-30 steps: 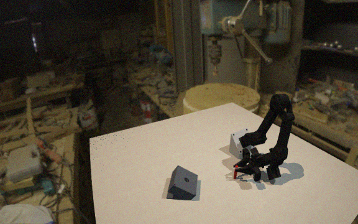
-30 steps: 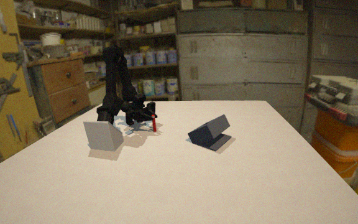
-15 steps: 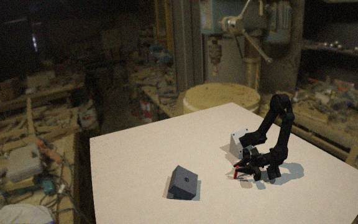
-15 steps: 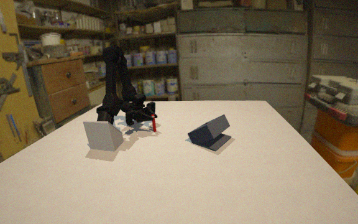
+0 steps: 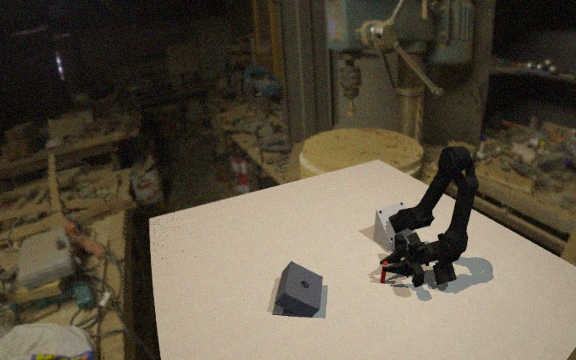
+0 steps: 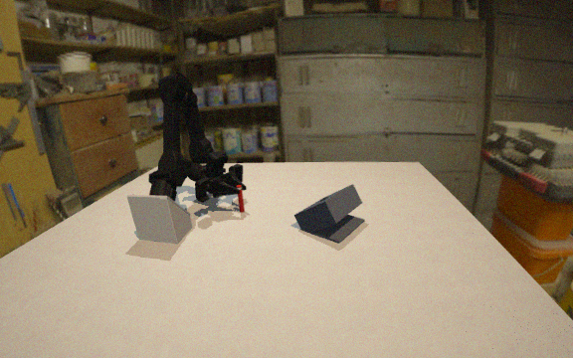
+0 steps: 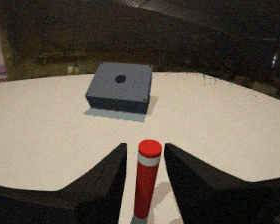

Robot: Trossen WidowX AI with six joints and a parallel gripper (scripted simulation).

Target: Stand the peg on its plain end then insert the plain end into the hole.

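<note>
Now: gripper tip 1 cm past the red peg and 1 cm above it. Also, from my gripper tip: dark sloped panel (24 cm ahead, 7 cm to the right, 3 cm below).
</note>
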